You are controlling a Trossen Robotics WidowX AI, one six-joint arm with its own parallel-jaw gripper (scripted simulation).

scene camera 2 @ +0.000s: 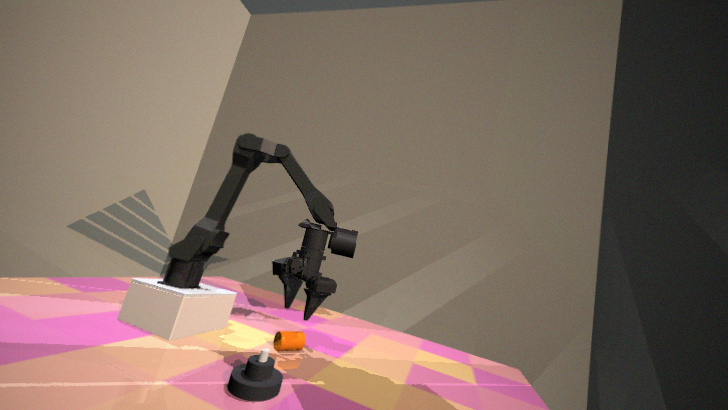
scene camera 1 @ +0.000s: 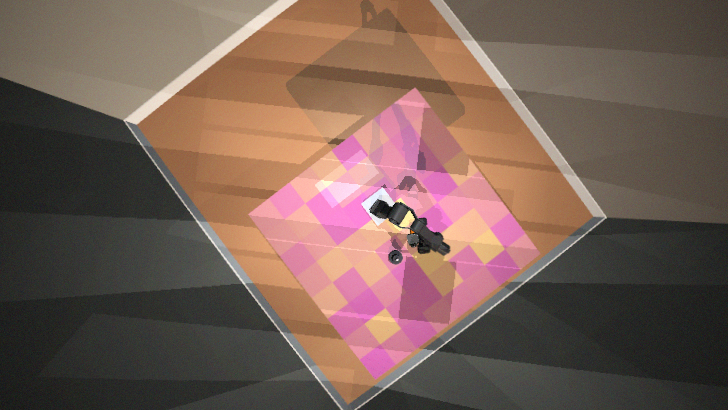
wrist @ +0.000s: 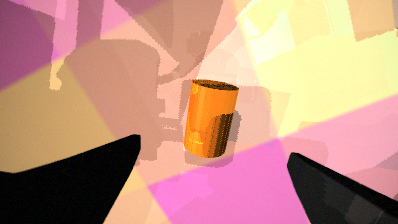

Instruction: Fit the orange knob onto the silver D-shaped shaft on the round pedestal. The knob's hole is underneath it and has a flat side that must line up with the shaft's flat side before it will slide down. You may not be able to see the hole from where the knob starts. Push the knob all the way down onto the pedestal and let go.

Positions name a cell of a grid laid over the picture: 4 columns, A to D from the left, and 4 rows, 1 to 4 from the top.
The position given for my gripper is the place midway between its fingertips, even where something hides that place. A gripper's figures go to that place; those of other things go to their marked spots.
Scene:
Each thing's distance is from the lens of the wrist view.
my gripper (wrist: C3): 11 cm
orange knob (wrist: C2): 14 cm

